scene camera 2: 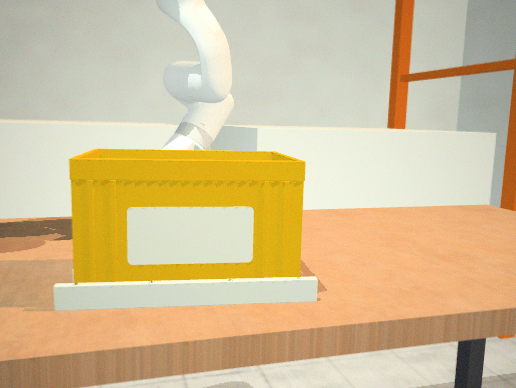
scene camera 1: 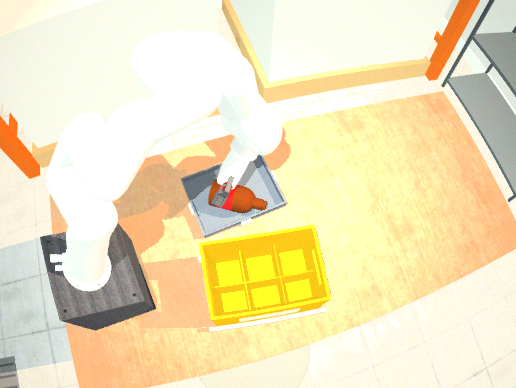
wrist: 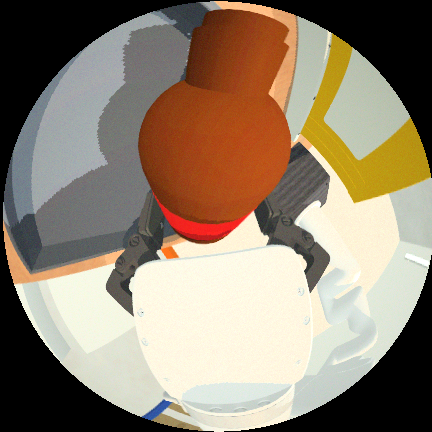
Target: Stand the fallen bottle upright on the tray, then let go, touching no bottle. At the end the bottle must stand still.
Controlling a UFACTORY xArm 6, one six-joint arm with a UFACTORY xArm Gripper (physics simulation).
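Frame: origin at the arm's base, x ahead, y left, z up, level; centimetres.
Seen in the pictures: gripper, between the fingertips: (scene camera 1: 218,195); arm's base, origin of its link: (scene camera 1: 86,267) (wrist: 306,212).
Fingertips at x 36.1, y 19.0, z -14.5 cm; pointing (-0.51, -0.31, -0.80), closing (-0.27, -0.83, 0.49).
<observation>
Offsets run from my fingertips to a thing's top centre. "spot": to the spot under its first point.
The brown bottle @(dy -2.4, dx +5.2, dz +3.9 cm) (scene camera 1: 242,199) (wrist: 215,145) with a red label lies over on the grey tray @(spot: dy +1.9, dx +13.9, dz -3.5 cm) (scene camera 1: 265,185) (wrist: 75,100), its neck pointing to the right in scene camera 1. In the wrist view its neck points to the top, and its shoulder is large and close to the camera. My gripper (scene camera 1: 225,192) (wrist: 205,194) is open, with one finger on each side of the bottle's labelled body. Nothing is gripped. Whether a finger touches the bottle cannot be told. The bottle and tray do not show in scene camera 2, where the crate stands in front.
A yellow crate @(dy -27.3, dx +6.1, dz +13.5 cm) (scene camera 1: 257,235) (scene camera 2: 190,192) (wrist: 385,180) with several compartments stands close to the tray's front side. The dark block (scene camera 1: 115,295) (wrist: 302,180) under the arm's base is at the left. A grey shelf (scene camera 1: 482,105) stands beyond the table's right end.
</observation>
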